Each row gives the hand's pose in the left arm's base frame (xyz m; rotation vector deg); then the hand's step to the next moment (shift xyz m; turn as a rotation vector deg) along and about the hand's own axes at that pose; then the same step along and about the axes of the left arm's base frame.
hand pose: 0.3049 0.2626 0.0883 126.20 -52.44 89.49
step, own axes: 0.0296 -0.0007 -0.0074 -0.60 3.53 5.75
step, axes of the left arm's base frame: 0.0012 -0.0050 0.0301 1.84 -5.73 -3.12
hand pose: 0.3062 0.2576 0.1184 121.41 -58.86 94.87
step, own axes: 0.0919 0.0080 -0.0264 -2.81 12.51 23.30
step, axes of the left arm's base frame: -0.0157 -0.0237 0.0916 8.62 -21.77 -12.60
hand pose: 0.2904 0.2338 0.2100 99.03 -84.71 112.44
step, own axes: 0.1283 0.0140 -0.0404 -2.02 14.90 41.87
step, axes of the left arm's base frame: -0.0792 -0.0389 0.1025 19.44 -36.72 -15.92
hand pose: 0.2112 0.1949 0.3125 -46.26 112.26 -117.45
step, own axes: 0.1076 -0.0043 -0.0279 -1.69 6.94 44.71
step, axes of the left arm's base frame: -0.1027 -0.0286 0.0317 22.40 -38.48 -8.20
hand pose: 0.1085 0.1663 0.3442 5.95 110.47 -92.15
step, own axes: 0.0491 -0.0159 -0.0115 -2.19 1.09 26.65
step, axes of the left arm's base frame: -0.0511 -0.0092 -0.0100 12.99 -23.34 -1.66
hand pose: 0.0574 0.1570 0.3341 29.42 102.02 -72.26
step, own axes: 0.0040 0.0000 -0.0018 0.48 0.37 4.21
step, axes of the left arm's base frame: -0.0029 0.0010 -0.0031 1.75 -3.73 -1.06
